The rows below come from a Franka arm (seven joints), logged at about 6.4 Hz.
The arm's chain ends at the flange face. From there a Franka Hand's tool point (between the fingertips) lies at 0.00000 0.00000 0.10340 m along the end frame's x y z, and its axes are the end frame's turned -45 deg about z.
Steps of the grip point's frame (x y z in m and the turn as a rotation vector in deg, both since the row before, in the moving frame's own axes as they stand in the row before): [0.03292, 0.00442, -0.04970, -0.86, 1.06, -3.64]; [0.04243, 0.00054, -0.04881, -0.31, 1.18, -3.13]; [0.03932, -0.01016, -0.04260, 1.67, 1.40, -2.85]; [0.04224, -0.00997, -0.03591, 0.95, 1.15, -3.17]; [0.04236, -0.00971, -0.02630, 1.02, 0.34, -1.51]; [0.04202, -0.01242, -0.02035, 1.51, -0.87, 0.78]
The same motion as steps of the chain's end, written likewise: [0.02396, -0.01982, -0.04967, 0.14, 1.36, -3.64]; [0.02851, -0.02846, -0.04879, 0.62, 1.05, -3.13]; [0.02106, -0.03108, -0.04253, 2.17, -0.19, -2.85]; [0.02264, -0.03423, -0.03587, 1.48, 0.14, -3.17]; [0.02398, -0.03510, -0.02628, 0.96, -0.48, -1.51]; [0.02396, -0.03766, -0.02030, 0.45, -1.68, 0.78]
